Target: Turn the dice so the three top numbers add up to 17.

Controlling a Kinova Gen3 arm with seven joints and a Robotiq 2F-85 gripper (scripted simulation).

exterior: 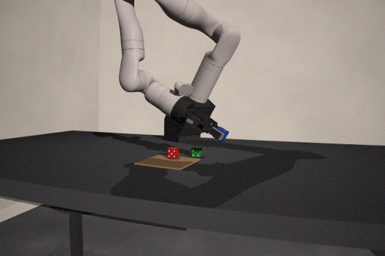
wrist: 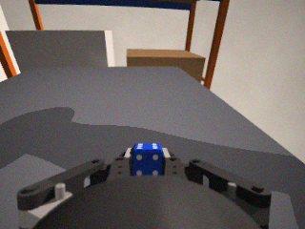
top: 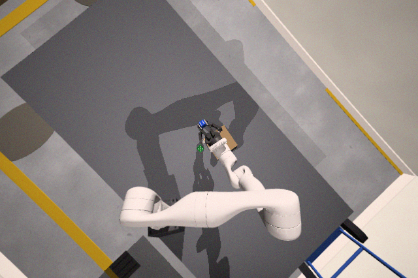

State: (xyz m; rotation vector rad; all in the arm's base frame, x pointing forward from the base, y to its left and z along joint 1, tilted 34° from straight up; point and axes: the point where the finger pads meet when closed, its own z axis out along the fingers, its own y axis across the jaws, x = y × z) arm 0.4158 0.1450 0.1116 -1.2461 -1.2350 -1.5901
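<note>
Right now the green die is 100 mm behind my hand, 90 mm to the right of it and 70 mm below it. Round my hand: red die: 30 mm behind, 150 mm to the right, 70 mm below; tan mat: 10 mm ahead, 140 mm to the right, 90 mm below; blue die: right at my hand.
</note>
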